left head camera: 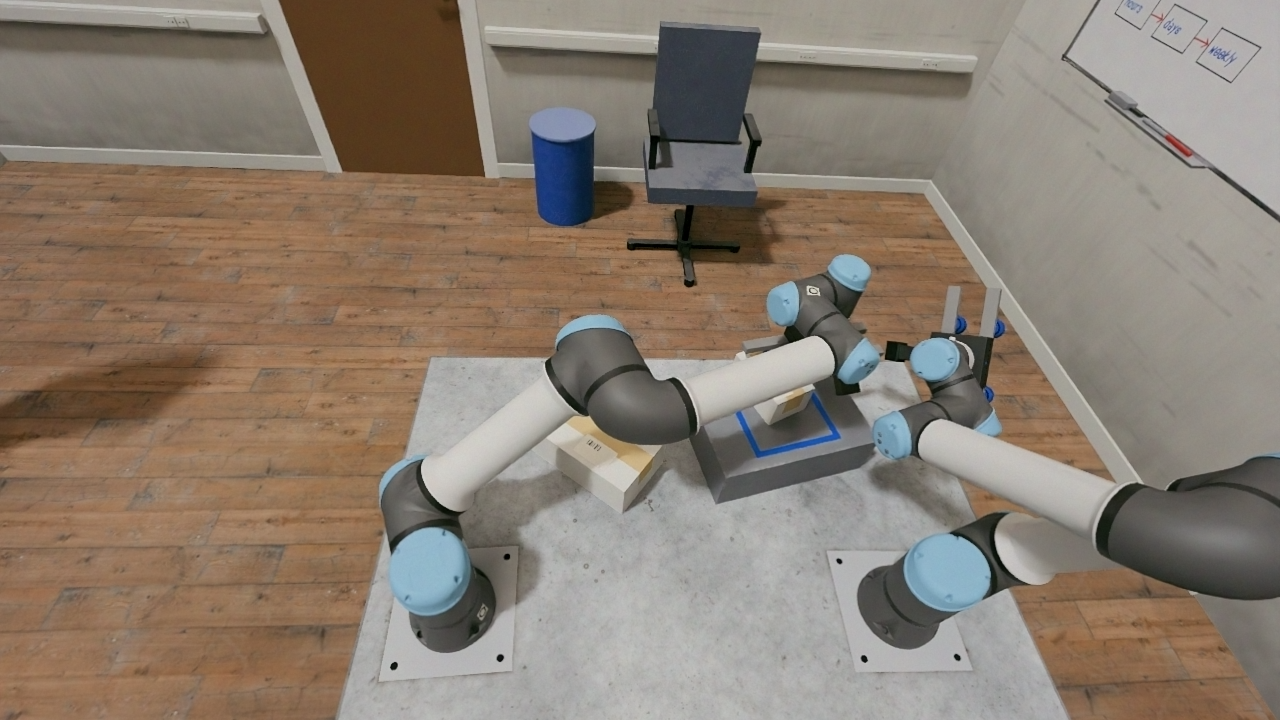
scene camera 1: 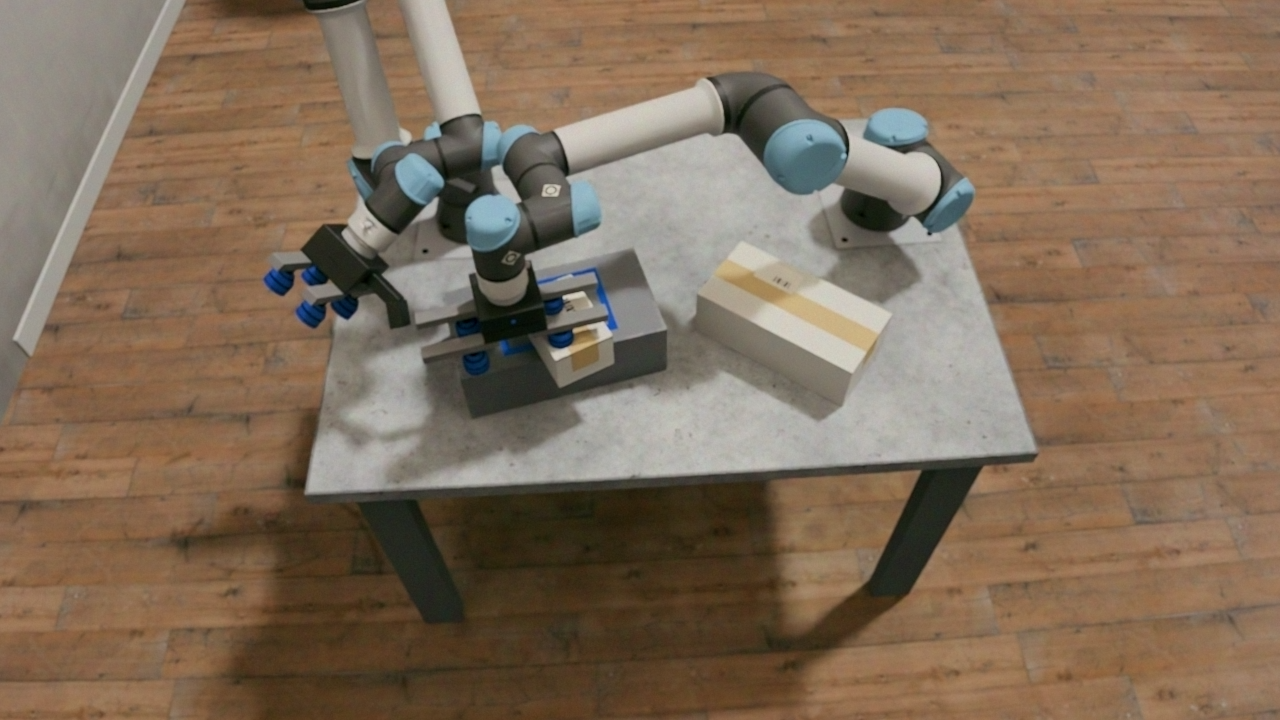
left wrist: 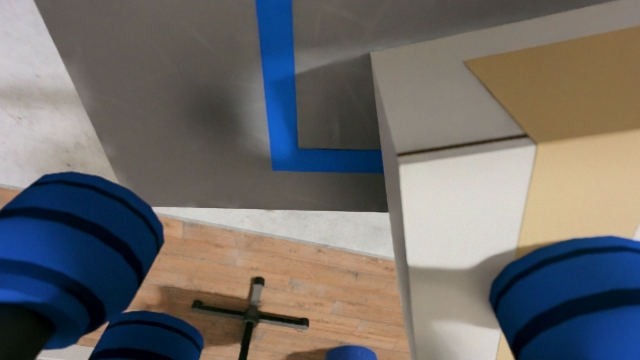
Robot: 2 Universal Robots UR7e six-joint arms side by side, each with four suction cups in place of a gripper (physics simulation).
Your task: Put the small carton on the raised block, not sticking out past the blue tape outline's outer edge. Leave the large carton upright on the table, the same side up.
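Frame: origin at the left arm's base, x right, y back, z down, level; centimetres.
Where they show: left end effector, tool point: (scene camera 1: 515, 338) (left wrist: 315, 296); left arm's base, origin of the base link: (left head camera: 454, 608) (scene camera 1: 876, 206); right arm's base, origin of the base link: (left head camera: 895, 607).
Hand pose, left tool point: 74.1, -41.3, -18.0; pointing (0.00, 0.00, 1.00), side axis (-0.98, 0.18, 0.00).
Observation:
Things, the pixels of their top centre, and the offset from my left tool point, as dx, dy, dz. Level surfaces: height alone.
- small carton, middle of its top: (left wrist: 583, 337) (scene camera 1: 563, 315) (left head camera: 775, 370) -8.1, +2.6, -1.7
- raised grey block, middle of its top: (left wrist: 540, 6) (scene camera 1: 551, 310) (left head camera: 784, 419) -5.7, +10.2, +5.9
- large carton, middle of its top: (scene camera 1: 794, 303) (left head camera: 587, 425) -48.7, +8.7, +7.7
- grey table, its level: dz +18.0
The small carton (left head camera: 785, 404) (scene camera 1: 577, 356) (left wrist: 460, 210), white with tan tape, hangs from my left gripper (scene camera 1: 512, 329), which is shut on it; two cups meet its top. It is over the raised grey block (left head camera: 787, 474) (scene camera 1: 635, 351) (left wrist: 175, 100) and reaches past the blue tape outline (left head camera: 796, 445) (scene camera 1: 607, 302) (left wrist: 280, 100) and the block's edge nearest scene camera 1. Contact with the block cannot be told. The large carton (left head camera: 604, 456) (scene camera 1: 792, 313) lies long side down on the table, its taped, printed face up. My right gripper (left head camera: 971, 353) (scene camera 1: 311, 293) is open and empty, raised beside the block.
The grey table (left head camera: 671, 626) (scene camera 1: 716, 429) carries both arm bases. The right gripper is close to the left arm's wrist. An office chair (left head camera: 702, 170) and a blue bin (left head camera: 563, 174) stand on the floor beyond the table.

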